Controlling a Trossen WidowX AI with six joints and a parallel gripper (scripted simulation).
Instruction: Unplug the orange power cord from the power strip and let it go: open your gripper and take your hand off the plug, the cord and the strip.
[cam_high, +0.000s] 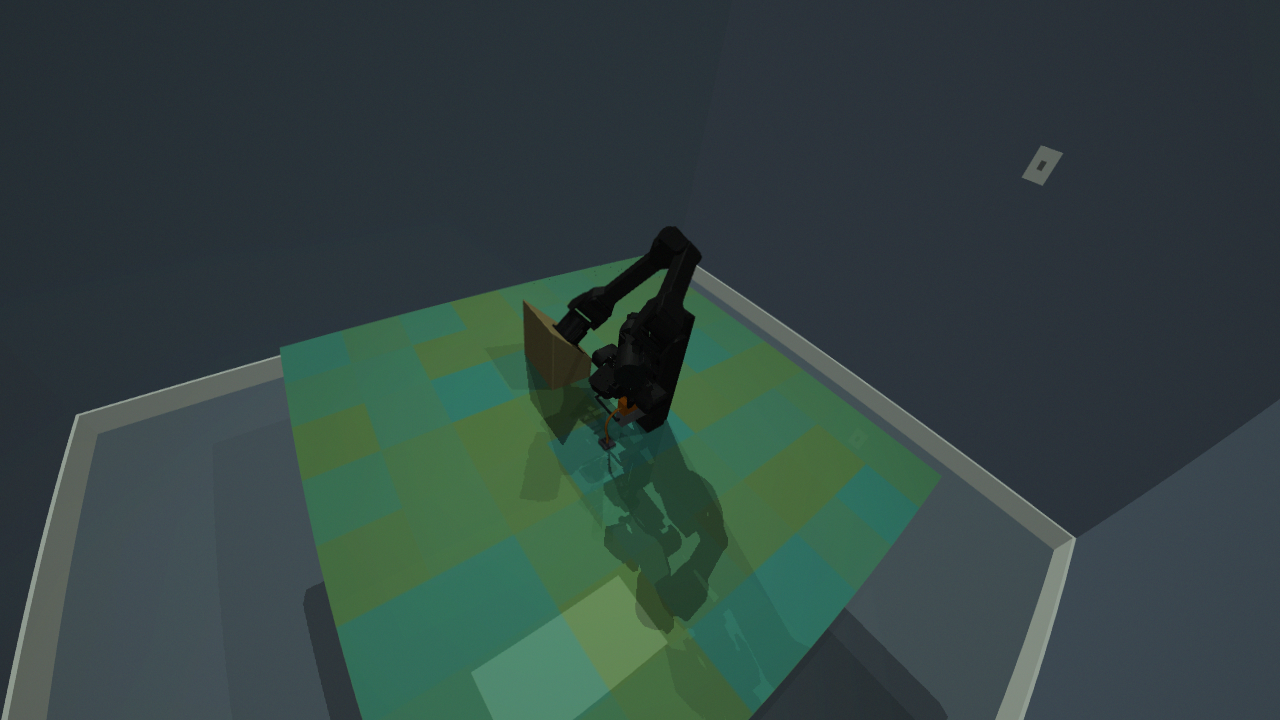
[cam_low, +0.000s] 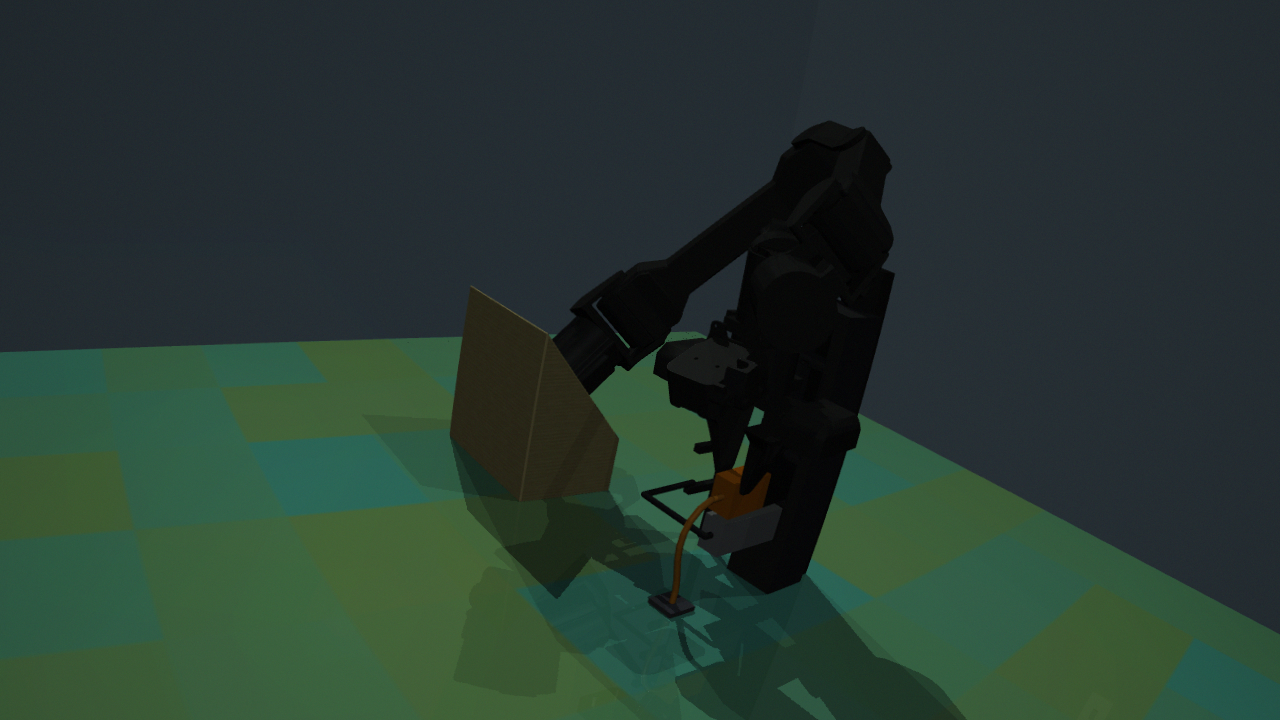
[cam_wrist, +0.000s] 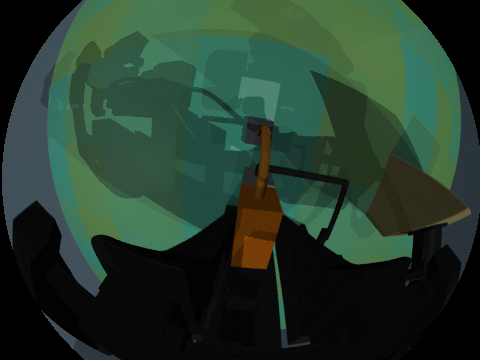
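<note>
Right now the orange plug is 3 cm to the left of my gripper tip. Round my gripper tip: dark anchor block (4 cm to the right, 12 cm below).
</note>
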